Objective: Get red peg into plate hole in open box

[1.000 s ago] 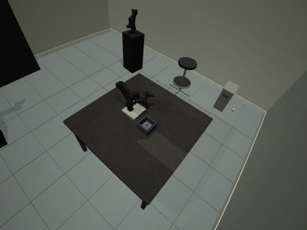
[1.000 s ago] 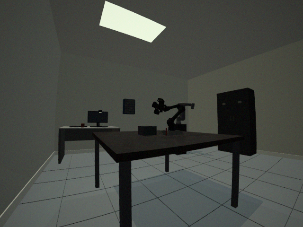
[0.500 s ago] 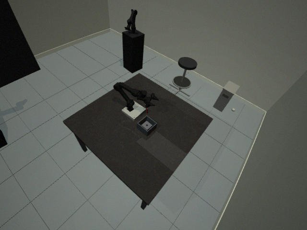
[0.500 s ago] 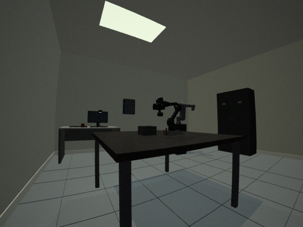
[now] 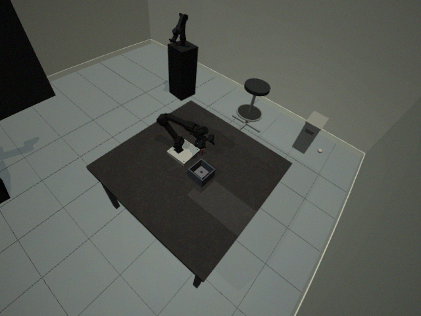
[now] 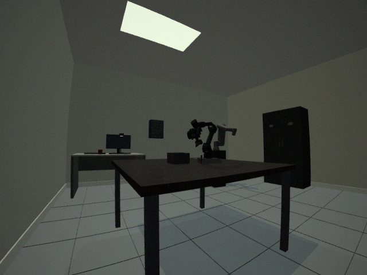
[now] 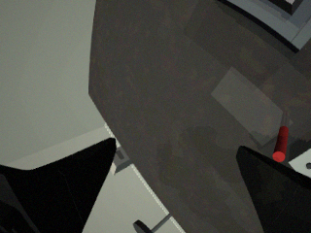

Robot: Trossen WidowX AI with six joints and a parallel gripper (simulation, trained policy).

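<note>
Right now the red peg is 15 cm below my gripper tip, 8 cm behind it and 1 cm to the right of it. Also, from my gripper tip: grey box 17 cm to the right, 16 cm below, 8 cm ahead; plate 17 cm to the right, 14 cm below, 8 cm ahead.
</note>
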